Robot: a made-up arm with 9 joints. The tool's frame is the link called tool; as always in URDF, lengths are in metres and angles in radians. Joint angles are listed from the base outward.
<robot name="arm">
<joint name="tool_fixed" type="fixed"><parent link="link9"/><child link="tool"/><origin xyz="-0.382 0.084 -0.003" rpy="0 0 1.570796"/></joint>
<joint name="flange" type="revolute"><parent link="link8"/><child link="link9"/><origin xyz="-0.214 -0.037 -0.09" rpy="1.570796 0 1.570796"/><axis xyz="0 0 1"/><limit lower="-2.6" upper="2.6"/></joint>
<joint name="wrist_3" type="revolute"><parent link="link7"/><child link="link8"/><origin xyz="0.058 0.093 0.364" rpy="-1.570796 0 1.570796"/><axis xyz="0 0 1"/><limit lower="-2.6" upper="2.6"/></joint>
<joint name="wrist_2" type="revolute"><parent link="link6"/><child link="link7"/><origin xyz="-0.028 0.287 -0.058" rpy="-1.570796 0 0"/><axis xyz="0 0 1"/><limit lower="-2.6" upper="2.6"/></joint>
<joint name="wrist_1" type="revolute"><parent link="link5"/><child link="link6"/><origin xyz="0.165 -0.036 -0.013" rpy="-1.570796 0 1.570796"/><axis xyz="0 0 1"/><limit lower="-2.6" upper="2.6"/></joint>
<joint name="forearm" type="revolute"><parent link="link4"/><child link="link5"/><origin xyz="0.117 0.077 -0.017" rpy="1.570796 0 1.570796"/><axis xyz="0 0 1"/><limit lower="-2.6" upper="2.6"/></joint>
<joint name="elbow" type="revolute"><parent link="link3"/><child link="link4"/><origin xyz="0 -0.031 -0.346" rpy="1.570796 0 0"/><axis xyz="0 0 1"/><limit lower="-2.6" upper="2.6"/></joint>
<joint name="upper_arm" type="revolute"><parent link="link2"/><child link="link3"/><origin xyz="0.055 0.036 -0.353" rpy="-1.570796 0 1.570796"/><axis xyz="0 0 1"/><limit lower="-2.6" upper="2.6"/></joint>
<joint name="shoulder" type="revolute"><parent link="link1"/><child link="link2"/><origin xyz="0.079 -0.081 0.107" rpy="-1.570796 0 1.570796"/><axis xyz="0 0 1"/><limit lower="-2.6" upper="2.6"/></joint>
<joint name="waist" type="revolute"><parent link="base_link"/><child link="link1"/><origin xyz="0 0 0.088" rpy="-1.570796 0 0"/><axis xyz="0 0 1"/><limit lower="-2.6" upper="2.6"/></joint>
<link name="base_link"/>
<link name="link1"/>
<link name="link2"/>
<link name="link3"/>
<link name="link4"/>
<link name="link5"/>
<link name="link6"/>
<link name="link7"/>
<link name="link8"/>
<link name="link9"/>
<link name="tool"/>
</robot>
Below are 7 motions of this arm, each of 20 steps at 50 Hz.
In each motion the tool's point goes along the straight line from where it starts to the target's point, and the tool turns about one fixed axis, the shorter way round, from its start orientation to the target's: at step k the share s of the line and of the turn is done. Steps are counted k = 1, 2, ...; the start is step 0. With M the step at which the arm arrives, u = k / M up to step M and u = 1 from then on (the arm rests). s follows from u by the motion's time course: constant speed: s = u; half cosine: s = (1 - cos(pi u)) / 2; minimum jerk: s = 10 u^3 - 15 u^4 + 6 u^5.
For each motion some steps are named. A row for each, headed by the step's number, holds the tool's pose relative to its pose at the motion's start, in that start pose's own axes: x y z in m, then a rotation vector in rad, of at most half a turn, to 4 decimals.
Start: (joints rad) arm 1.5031 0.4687 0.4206 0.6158 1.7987 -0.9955 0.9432 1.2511 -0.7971
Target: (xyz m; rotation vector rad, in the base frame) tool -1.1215 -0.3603 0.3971 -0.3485 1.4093 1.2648
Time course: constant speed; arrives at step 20
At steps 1, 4, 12, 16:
1: -0.0272 0.0073 0.0122 -0.0125 0.0215 0.0186
4: -0.1088 0.0292 0.0490 -0.0500 0.0861 0.0746
12: -0.3264 0.0877 0.1469 -0.1500 0.2584 0.2238
16: -0.4352 0.1170 0.1958 -0.2001 0.3446 0.2983

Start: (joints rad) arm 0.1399 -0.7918 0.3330 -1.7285 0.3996 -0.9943 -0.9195 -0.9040 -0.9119
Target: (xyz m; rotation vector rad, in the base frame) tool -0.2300 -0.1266 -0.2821 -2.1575 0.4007 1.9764
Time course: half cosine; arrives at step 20
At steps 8, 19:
8: 0.0318 -0.0724 0.1138 0.1922 -0.0212 -0.0489
19: 0.0914 -0.2083 0.3274 0.5528 -0.0611 -0.1405

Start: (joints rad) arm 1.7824 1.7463 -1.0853 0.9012 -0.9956 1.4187 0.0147 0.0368 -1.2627
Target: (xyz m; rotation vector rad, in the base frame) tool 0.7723 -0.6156 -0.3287 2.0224 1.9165 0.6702
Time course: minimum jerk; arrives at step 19
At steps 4, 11, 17, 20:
4: -0.0112 -0.0189 -0.0073 -0.0063 -0.0273 0.0467
11: -0.1087 -0.1843 -0.0711 -0.0609 -0.2662 0.4550
17: -0.1667 -0.2826 -0.1091 -0.0934 -0.4082 0.6978
20: -0.1684 -0.2854 -0.1101 -0.0944 -0.4123 0.7047

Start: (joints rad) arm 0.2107 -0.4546 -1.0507 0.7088 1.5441 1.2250 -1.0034 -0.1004 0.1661
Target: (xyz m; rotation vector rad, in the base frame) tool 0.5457 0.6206 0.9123 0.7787 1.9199 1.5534
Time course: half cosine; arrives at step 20
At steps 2, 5, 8, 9, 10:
2: 0.0191 -0.0125 0.0013 -0.0123 -0.0130 -0.0252
5: 0.1146 -0.0746 0.0077 -0.0736 -0.0777 -0.1505
8: 0.2702 -0.1760 0.0182 -0.1736 -0.1834 -0.3552
9: 0.3299 -0.2148 0.0222 -0.2120 -0.2239 -0.4336
10: 0.3911 -0.2547 0.0263 -0.2513 -0.2654 -0.5140

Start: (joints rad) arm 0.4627 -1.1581 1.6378 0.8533 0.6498 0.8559 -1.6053 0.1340 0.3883
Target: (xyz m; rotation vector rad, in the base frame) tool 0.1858 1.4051 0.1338 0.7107 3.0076 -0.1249
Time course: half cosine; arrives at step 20
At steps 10, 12, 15, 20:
10: -0.3727 -0.0040 0.3315 0.3358 -0.2488 0.4432
12: -0.4879 -0.0053 0.4339 0.4396 -0.3257 0.5802
15: -0.6363 -0.0069 0.5659 0.5733 -0.4248 0.7566
20: -0.7455 -0.0081 0.6629 0.6716 -0.4977 0.8864

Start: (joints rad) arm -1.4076 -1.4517 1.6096 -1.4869 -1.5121 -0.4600 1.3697 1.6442 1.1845
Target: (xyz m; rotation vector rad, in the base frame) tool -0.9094 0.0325 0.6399 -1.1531 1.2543 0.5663
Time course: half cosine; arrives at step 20
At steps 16, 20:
16: 0.0316 0.1760 0.2249 0.3678 -0.1316 -0.2554
20: 0.0349 0.1946 0.2487 0.4066 -0.1455 -0.2823

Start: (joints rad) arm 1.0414 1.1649 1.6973 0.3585 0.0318 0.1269 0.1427 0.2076 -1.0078
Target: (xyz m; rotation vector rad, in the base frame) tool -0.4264 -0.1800 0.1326 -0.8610 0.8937 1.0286
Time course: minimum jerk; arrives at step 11
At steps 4, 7, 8, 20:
4: 0.0293 -0.0024 0.0067 0.0000 -0.0254 -0.0484
7: 0.0847 -0.0071 0.0195 0.0001 -0.0737 -0.1402
8: 0.0993 -0.0083 0.0229 0.0002 -0.0863 -0.1643
20: 0.1140 -0.0095 0.0263 0.0002 -0.0991 -0.1886

